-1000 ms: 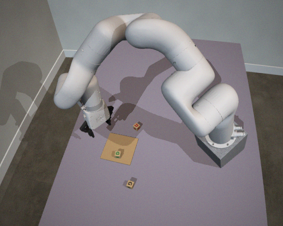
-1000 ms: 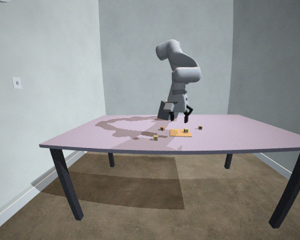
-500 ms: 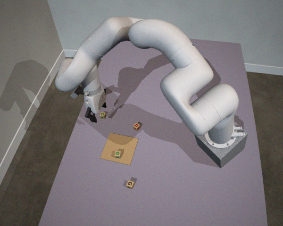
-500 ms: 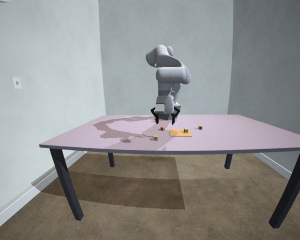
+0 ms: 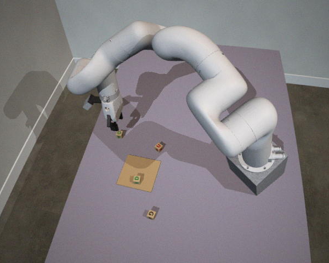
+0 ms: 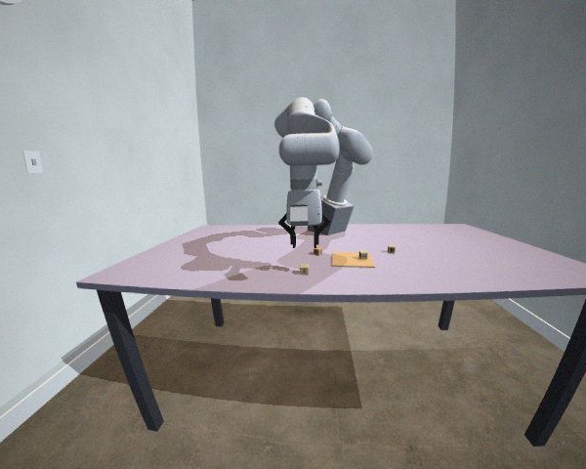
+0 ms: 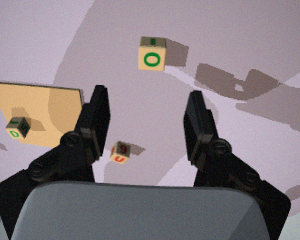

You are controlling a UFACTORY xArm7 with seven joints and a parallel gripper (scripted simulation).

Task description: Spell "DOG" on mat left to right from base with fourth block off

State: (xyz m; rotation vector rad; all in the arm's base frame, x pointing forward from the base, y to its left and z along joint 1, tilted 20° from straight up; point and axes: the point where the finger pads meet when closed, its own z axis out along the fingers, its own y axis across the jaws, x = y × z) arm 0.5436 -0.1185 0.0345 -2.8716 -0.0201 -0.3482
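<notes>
Now: hand 9 cm above the O block. From my hand the other things lie so: G block 22 cm behind, 32 cm to the left, 9 cm below; mat 13 cm behind, 16 cm to the left, 10 cm below; D block 13 cm behind, 20 cm to the left, 9 cm below.
</notes>
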